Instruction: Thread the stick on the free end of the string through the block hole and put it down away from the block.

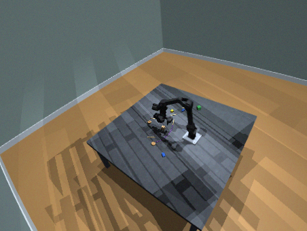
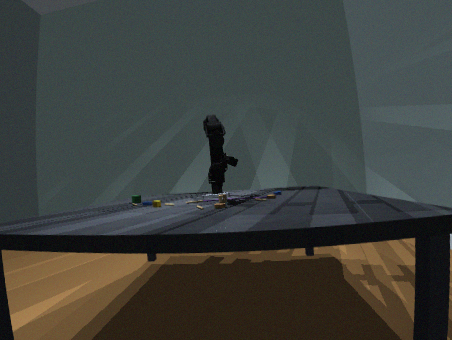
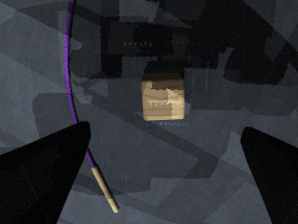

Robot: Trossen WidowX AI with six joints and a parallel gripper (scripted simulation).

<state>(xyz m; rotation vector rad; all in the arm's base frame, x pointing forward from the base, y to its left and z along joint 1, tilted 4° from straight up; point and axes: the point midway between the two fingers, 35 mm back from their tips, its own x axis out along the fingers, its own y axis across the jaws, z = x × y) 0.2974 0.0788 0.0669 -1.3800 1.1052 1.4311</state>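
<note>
My gripper tip is now 5 cm above the wooden block and 1 cm to the right of it. Round my gripper tip: yellow piece (26 cm to the right, 9 cm ahead, 5 cm below); round wooden button (21 cm to the left, 6 cm below, 6 cm behind); thin wooden stick (12 cm to the right, 6 cm below, 4 cm behind).
</note>
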